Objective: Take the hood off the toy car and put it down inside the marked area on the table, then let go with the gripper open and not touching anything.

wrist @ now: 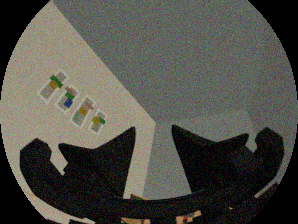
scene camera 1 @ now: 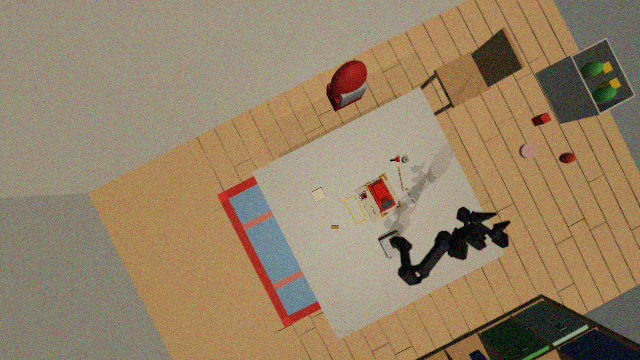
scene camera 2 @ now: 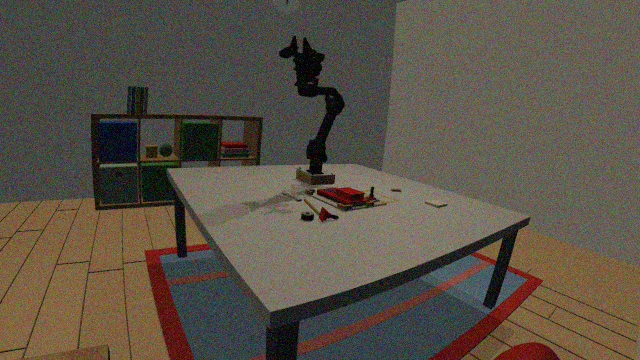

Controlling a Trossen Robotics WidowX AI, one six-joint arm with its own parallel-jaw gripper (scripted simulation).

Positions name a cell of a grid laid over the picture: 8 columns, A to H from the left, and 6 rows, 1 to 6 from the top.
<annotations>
my gripper: wrist E4; scene camera 1 G4; scene camera 2 D1
</annotations>
